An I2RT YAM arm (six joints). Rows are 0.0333 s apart.
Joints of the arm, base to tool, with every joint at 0 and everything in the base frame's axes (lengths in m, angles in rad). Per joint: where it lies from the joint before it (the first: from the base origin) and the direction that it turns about. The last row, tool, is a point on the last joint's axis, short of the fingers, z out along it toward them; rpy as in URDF.
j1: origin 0 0 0.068 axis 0 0 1
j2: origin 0.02 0.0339 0.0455 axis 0 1 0
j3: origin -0.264 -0.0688 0 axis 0 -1 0
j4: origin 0.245 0.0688 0.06 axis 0 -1 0
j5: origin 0.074 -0.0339 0.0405 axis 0 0 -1
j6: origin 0.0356 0 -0.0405 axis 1 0 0
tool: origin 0 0 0 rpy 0 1.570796 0
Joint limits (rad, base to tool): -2.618..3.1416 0..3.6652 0..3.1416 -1.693..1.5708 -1.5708..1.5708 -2.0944..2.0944
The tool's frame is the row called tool.
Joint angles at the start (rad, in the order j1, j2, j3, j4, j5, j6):
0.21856 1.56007 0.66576 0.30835 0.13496 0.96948
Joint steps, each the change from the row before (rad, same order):
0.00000 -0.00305 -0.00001 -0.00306 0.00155 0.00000
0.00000 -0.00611 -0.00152 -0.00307 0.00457 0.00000
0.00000 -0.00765 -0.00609 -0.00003 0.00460 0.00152
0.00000 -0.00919 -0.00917 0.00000 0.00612 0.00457
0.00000 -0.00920 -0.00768 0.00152 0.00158 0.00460
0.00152 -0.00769 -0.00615 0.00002 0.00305 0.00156
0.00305 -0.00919 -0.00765 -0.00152 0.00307 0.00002
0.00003 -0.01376 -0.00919 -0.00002 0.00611 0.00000
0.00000 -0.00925 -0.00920 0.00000 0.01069 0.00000
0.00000 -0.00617 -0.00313 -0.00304 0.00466 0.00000
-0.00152 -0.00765 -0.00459 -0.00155 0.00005 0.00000
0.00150 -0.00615 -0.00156 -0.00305 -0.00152 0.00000
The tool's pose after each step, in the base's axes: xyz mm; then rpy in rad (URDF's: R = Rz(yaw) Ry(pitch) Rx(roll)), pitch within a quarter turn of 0, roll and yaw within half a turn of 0. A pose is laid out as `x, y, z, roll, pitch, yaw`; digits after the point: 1 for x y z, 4 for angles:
301.8, 62.1, 164.2, 2.2754, 0.5626, 2.0517
301.0, 61.7, 165.2, 2.2744, 0.5655, 2.0474
299.3, 61.2, 165.6, 2.2728, 0.5671, 2.0418
297.0, 60.5, 165.6, 2.2719, 0.5669, 2.0337
295.0, 60.0, 166.1, 2.2667, 0.5650, 2.0272
293.3, 59.9, 166.4, 2.2648, 0.5657, 2.0242
291.0, 60.2, 166.6, 2.2652, 0.5674, 2.0249
288.4, 59.4, 167.7, 2.2608, 0.5716, 2.0175
286.1, 58.5, 167.6, 2.2623, 0.5773, 2.0093
284.9, 58.1, 168.1, 2.2629, 0.5798, 2.0057
283.6, 57.3, 168.6, 2.2611, 0.5801, 2.0032
282.7, 57.6, 169.5, 2.2591, 0.5796, 2.0049

